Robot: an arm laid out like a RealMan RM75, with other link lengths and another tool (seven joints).
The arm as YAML. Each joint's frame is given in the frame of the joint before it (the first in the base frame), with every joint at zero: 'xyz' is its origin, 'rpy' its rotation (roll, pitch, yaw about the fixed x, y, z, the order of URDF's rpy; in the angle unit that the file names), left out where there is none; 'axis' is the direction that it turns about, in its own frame. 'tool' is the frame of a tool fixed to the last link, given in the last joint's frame.
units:
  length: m
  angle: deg
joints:
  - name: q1
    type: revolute
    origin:
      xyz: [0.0, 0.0, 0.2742]
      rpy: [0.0, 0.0, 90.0]
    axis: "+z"
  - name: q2
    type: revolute
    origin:
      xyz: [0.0, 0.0, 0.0]
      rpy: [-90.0, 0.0, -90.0]
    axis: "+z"
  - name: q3
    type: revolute
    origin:
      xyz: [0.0, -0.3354, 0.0]
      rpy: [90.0, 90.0, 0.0]
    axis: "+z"
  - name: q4
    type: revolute
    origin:
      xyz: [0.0, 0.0, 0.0]
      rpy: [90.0, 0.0, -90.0]
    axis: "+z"
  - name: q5
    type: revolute
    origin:
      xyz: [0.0, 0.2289, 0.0]
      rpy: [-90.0, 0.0, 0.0]
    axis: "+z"
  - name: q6
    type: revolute
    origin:
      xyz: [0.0, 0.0, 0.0]
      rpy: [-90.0, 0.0, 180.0]
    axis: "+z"
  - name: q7
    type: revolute
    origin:
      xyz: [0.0, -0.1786, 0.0]
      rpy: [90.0, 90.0, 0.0]
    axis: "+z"
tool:
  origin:
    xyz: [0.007, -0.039, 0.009]
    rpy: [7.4, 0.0, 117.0]
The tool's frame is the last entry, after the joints.
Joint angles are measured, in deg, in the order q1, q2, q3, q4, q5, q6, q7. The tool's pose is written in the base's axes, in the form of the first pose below.
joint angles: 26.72, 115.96, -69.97, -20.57, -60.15, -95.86, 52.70
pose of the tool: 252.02 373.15 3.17 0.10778 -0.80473 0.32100 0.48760
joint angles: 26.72, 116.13, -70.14, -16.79, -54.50, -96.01, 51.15
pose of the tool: 262.30 375.99 9.96 0.13410 -0.77343 0.34099 0.51726
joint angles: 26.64, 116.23, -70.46, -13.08, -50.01, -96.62, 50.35
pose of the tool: 274.03 375.43 14.10 0.15200 -0.74545 0.36334 0.53776
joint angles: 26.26, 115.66, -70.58, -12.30, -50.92, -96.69, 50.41
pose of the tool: 280.88 372.28 13.56 0.15169 -0.74907 0.37059 0.52778
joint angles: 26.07, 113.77, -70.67, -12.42, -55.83, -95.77, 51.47
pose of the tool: 290.62 370.58 11.80 0.14137 -0.77538 0.37733 0.48623
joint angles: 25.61, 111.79, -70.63, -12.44, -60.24, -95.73, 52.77
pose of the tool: 302.55 365.97 14.12 0.13016 -0.79545 0.38481 0.44970
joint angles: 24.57, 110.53, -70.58, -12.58, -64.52, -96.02, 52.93
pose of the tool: 314.56 355.14 12.56 0.12043 -0.81267 0.38878 0.41703
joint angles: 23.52, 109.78, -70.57, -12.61, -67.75, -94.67, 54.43
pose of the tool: 328.94 348.51 8.00 0.11726 -0.81820 0.41040 0.38519
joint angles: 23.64, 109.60, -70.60, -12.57, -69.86, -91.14, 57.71
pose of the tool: 339.63 354.38 -0.38 0.12020 -0.81385 0.44459 0.35432
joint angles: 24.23, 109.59, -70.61, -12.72, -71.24, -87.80, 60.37
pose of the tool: 345.64 363.44 -6.99 0.12660 -0.80947 0.46811 0.33106
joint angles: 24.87, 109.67, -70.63, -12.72, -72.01, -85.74, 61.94
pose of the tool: 347.58 370.31 -11.49 0.13027 -0.80682 0.48059 0.31797
